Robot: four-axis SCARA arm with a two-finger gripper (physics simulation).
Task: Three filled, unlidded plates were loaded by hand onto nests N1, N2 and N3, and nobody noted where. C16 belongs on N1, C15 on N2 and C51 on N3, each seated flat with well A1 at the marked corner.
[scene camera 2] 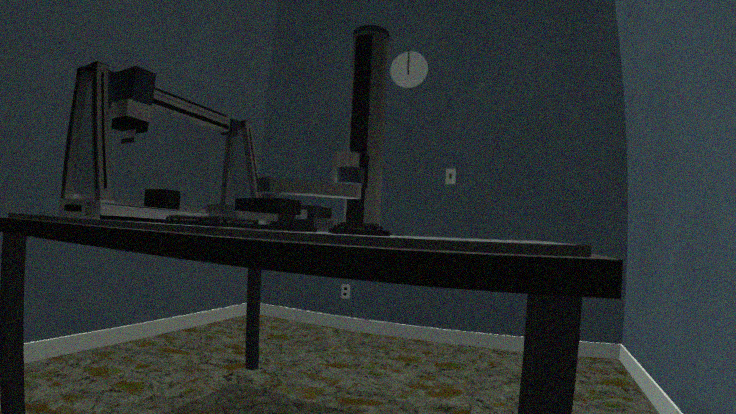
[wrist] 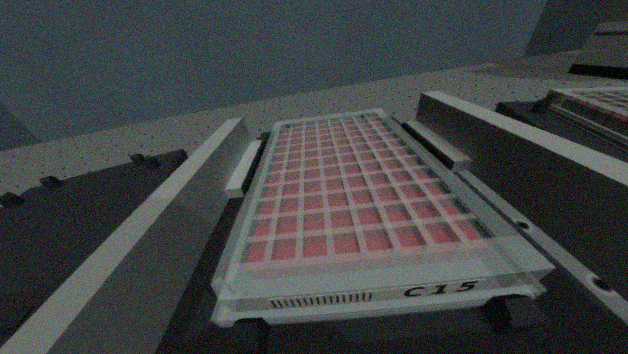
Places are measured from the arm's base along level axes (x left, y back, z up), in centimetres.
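Pixels of known places: gripper, fingertip midpoint: (scene camera 2: pixel 222 213) (wrist: pixel 331 122).
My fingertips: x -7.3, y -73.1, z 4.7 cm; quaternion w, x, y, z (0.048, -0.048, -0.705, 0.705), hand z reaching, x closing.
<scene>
Behind a point stands the place of what it marks.
Plate C15 (wrist: pixel 340 185) {x -6.5, y -68.7, z 3.5 cm}, clear with red-filled wells, shows in the wrist view with its C15 label on the near side. It looks level on a dark nest, whose corner post shows below the label side. My gripper (wrist: pixel 331 122) {x -7.3, y -73.1, z 4.7 cm} is shut on this plate, with one pad against each long side. Another filled plate (wrist: pixel 602 111) {x -22.4, y -70.0, z 3.7 cm} shows in part at the right edge, on a dark nest; its label cannot be read. In the dark scene view, the fingers and plates cannot be made out under the arm. Which nest is which and the marked corners cannot be told.
A dark base (wrist: pixel 95 235) {x 5.6, y -70.0, z 2.5 cm} with small clips lies left of the gripper. In the scene view, the arm's column (scene camera 2: pixel 375 118) {x 5.8, y -4.7, z 48.1 cm} stands on the table (scene camera 2: pixel 463 267) {x 58.2, y -105.0, z -1.6 cm}. A gantry (scene camera 2: pixel 190 108) {x -62.2, y -39.6, z 48.7 cm} with a hanging unit (scene camera 2: pixel 131 92) {x -47.0, y -77.8, z 41.3 cm} and a dark box (scene camera 2: pixel 162 198) {x -52.9, y -56.5, z 9.9 cm} are at the left.
</scene>
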